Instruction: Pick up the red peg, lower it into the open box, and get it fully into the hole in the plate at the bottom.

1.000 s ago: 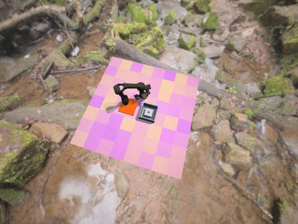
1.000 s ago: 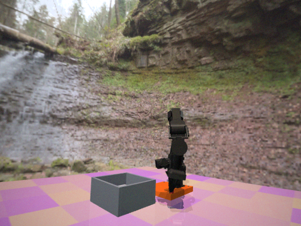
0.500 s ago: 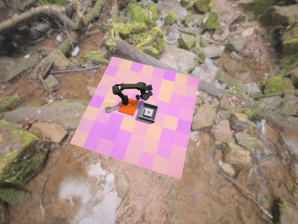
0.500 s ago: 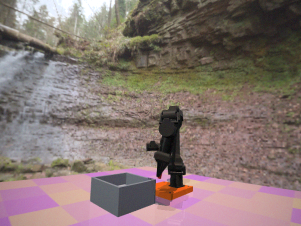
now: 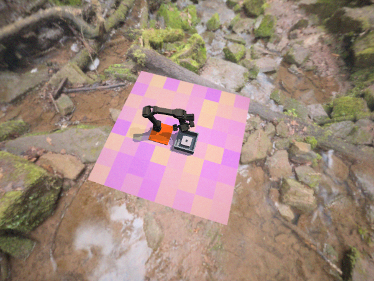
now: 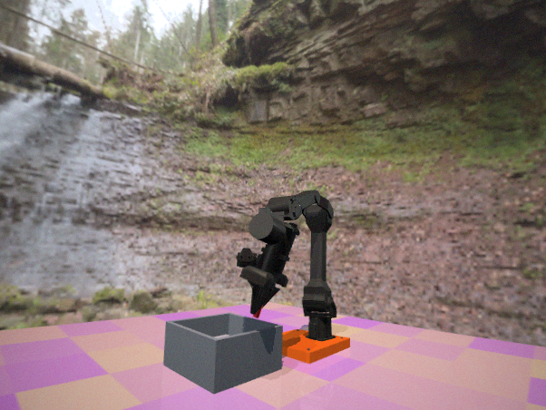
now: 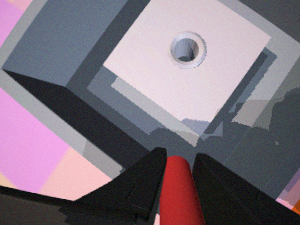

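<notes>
Right now my gripper tip is 4 cm short of the pale plate, 5 cm to the left of it and 8 cm above it. Round my gripper tip: grey box 4 cm ahead, 5 cm to the right, 10 cm below; then red peg 1 cm behind, 1 cm to the left, 3 cm above.
</notes>
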